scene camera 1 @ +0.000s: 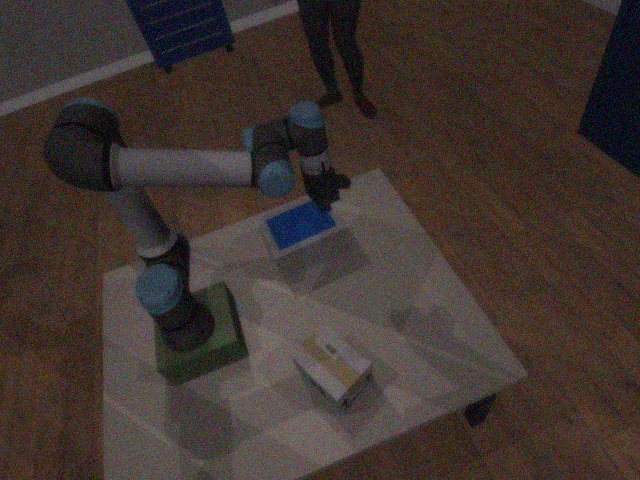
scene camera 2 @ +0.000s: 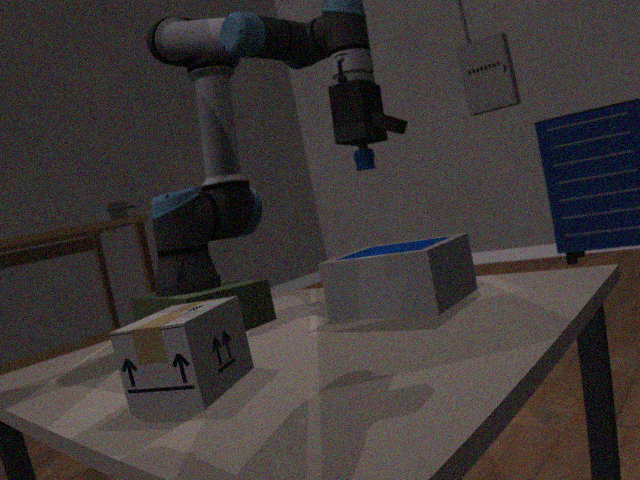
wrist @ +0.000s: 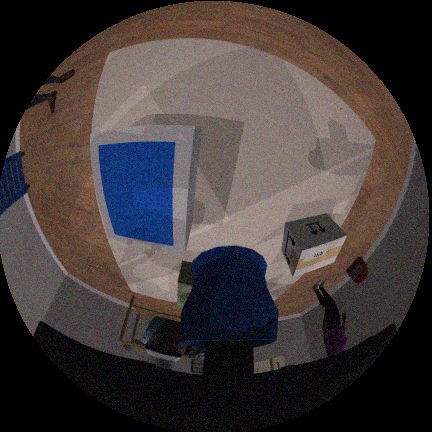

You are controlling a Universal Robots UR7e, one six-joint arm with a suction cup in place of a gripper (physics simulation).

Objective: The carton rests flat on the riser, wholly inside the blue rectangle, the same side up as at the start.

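Places are measured from the arm's base along level axes (x right, y back, z down), in metres.
Pixels of known places: hand at its tool point: (scene camera 1: 325, 209) (scene camera 2: 365, 168) (wrist: 228, 273); arm's base at its link origin: (scene camera 1: 189, 328) (scene camera 2: 188, 290).
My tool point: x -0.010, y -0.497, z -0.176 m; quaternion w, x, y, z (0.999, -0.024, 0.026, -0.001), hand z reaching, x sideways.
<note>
For each thing: its middle in the pictures, then the offset to it from my tool point. Level surfaces: height alone.
- white carton at the middle of its body: (scene camera 2: 186, 352) (scene camera 1: 333, 368) (wrist: 311, 243) dx +0.320, dy +0.193, dz +0.223 m
- light grey riser at the middle of its body: (scene camera 2: 399, 276) (wrist: 146, 186) (scene camera 1: 303, 234) dx -0.149, dy +0.047, dz +0.224 m
- blue rectangle at the middle of its body: (wrist: 133, 198) (scene camera 2: 393, 248) (scene camera 1: 300, 222) dx -0.149, dy +0.047, dz +0.164 m
- white table at its surface level: dz +0.284 m
The white carton (scene camera 1: 333, 364) (scene camera 2: 217, 356) (wrist: 314, 243) rests flat on the table, with a tan tape strip on its top and black arrows on its sides pointing up. The light grey riser (scene camera 1: 320, 258) (scene camera 2: 379, 289) (wrist: 183, 210) stands on the table apart from the carton. The blue rectangle (scene camera 1: 297, 226) (scene camera 2: 395, 248) (wrist: 140, 195) lies on the riser's top, and no carton is on it. My suction gripper (scene camera 2: 364, 168) hangs above the riser with its blue cup pointing down and is open, with nothing on it. In the wrist view the blue cup shows large at the bottom centre.
The arm's base stands on a green block (scene camera 1: 227, 330) (scene camera 2: 261, 304) (wrist: 184, 287) on the white table (scene camera 1: 439, 289) (scene camera 2: 496, 330) (wrist: 280, 110). A blue cabinet (scene camera 1: 188, 31) (scene camera 2: 594, 175) stands beyond the table. A person's legs (scene camera 1: 341, 51) show on the floor behind the riser.
</note>
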